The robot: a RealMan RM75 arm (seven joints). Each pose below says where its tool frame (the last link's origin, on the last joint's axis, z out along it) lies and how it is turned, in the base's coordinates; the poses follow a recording.
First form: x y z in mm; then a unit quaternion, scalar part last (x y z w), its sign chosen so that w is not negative.
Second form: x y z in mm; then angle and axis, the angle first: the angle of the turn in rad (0 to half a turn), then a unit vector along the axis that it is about. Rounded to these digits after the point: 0 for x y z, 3 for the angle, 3 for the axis.
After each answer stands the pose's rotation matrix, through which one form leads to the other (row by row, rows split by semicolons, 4 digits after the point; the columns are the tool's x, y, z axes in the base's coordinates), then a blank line. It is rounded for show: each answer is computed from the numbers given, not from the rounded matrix.
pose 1, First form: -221 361 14 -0.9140 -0.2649 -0.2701 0.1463
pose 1, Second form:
-221 361 14 2.848 -0.924 -0.268 -0.273
0.7137 0.5633 0.4163; 0.4052 -0.8168 0.4106; 0.5713 -0.1243 -0.8113

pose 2, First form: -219 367 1 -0.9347 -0.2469 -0.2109 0.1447
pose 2, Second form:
-219 367 1 2.851 -0.945 -0.250 -0.213
0.7891 0.5226 0.3228; 0.4005 -0.8362 0.3746; 0.4657 -0.1664 -0.8692

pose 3, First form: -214 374 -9 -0.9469 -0.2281 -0.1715 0.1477
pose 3, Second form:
-214 374 -9 2.845 -0.957 -0.231 -0.173
0.8371 0.4827 0.2574; 0.3814 -0.8523 0.3580; 0.3922 -0.2015 -0.8975

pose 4, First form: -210 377 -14 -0.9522 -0.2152 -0.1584 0.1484
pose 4, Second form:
-210 377 -14 2.844 -0.963 -0.218 -0.160
0.8572 0.4568 0.2378; 0.3628 -0.8633 0.3508; 0.3655 -0.2144 -0.9058

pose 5, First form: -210 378 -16 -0.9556 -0.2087 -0.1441 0.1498
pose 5, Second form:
-210 378 -16 2.841 -0.967 -0.211 -0.146
0.8714 0.4421 0.2129; 0.3557 -0.8680 0.3465; 0.3380 -0.2262 -0.9136

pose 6, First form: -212 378 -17 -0.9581 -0.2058 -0.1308 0.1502
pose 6, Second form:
-212 378 -17 2.840 -0.969 -0.208 -0.132
0.8811 0.4337 0.1888; 0.3551 -0.8702 0.3417; 0.3125 -0.2340 -0.9207

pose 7, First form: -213 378 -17 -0.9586 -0.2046 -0.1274 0.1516
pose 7, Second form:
-213 378 -17 2.837 -0.970 -0.207 -0.129
0.8838 0.4309 0.1822; 0.3536 -0.8703 0.3428; 0.3063 -0.2385 -0.9216

